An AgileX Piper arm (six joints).
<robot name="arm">
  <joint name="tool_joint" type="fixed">
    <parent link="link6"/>
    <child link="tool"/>
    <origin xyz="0 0 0" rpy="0 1.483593 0"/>
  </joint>
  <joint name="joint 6" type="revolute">
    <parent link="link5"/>
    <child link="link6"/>
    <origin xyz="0.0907 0 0.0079"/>
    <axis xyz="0.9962 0 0.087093"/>
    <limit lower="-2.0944" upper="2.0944"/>
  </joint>
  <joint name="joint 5" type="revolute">
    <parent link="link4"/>
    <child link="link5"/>
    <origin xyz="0 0 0"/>
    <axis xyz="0 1 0"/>
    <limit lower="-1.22" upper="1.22"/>
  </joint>
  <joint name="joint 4" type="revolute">
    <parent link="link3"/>
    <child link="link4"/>
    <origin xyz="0.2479 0 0.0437"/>
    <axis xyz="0.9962 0 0.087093"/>
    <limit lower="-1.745" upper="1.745"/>
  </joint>
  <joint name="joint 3" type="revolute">
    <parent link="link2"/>
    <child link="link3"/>
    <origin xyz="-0.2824 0 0.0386"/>
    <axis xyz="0 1 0"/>
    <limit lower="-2.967" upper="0"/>
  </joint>
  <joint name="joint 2" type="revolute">
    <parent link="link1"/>
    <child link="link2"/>
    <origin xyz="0 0 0"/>
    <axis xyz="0 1 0"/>
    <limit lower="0" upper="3.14"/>
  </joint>
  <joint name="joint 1" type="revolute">
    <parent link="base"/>
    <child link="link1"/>
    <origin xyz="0 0 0.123"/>
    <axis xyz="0 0 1"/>
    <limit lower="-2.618" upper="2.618"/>
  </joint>
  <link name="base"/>
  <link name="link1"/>
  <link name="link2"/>
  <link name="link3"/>
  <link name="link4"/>
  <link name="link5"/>
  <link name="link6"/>
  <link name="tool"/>
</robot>
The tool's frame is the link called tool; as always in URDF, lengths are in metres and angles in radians.
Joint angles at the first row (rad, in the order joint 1, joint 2, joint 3, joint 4, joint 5, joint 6):
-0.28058, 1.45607, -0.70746, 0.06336, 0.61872, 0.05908
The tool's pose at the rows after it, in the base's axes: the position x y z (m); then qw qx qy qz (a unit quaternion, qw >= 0):
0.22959 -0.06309 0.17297 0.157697 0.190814 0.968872 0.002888
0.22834 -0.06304 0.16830 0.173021 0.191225 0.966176 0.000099
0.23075 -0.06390 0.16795 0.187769 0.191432 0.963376 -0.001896
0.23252 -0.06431 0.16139 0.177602 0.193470 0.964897 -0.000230
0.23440 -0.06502 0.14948 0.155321 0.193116 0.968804 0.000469
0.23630 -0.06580 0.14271 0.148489 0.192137 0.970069 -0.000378
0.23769 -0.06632 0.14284 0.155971 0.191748 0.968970 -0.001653
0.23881 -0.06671 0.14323 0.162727 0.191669 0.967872 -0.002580
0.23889 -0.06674 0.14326 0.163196 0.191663 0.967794 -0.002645
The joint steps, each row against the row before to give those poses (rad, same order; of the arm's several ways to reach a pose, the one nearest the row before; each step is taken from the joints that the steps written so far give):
-0.00002, 0.00211, 0.05453, 0.00002, -0.08024, -0.00003
0.00000, 0.00096, 0.02680, -0.00001, -0.05928, 0.00000
0.00002, 0.00345, 0.00305, 0.00065, -0.03678, 0.00003
0.00002, 0.02832, 0.00000, 0.00346, -0.00740, 0.00002
0.00001, 0.04970, -0.00001, -0.00367, -0.00458, 0.00003
-0.00002, 0.02942, 0.00004, -0.00370, -0.01588, -0.00004
-0.00001, 0.00134, -0.00005, -0.00080, -0.01663, -0.00001
0.00002, -0.00002, 0.00004, -0.00001, -0.01383, 0.00003
-0.00001, 0.00000, -0.00001, 0.00000, -0.00095, -0.00001

